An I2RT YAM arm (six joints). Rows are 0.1 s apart.
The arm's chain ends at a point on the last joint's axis. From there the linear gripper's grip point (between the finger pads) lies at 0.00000 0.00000 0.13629 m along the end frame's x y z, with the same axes.
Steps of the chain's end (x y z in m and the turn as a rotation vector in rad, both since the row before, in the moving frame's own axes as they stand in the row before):
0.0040 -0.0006 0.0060 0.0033 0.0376 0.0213
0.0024 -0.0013 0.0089 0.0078 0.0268 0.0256
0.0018 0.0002 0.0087 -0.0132 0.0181 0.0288
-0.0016 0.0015 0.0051 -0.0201 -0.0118 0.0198
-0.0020 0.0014 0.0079 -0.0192 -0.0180 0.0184
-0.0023 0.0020 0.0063 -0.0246 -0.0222 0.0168
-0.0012 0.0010 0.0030 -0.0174 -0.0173 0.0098
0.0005 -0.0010 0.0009 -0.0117 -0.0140 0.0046
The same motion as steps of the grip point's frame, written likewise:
0.0091 -0.0010 0.0059 0.0033 0.0376 0.0213
0.0061 -0.0023 0.0088 0.0078 0.0268 0.0256
0.0042 0.0020 0.0087 -0.0132 0.0181 0.0288
-0.0032 0.0042 0.0051 -0.0201 -0.0118 0.0198
-0.0045 0.0040 0.0079 -0.0192 -0.0180 0.0184
-0.0054 0.0053 0.0062 -0.0246 -0.0222 0.0168
-0.0036 0.0034 0.0030 -0.0174 -0.0173 0.0098
-0.0014 0.0006 0.0009 -0.0117 -0.0140 0.0046

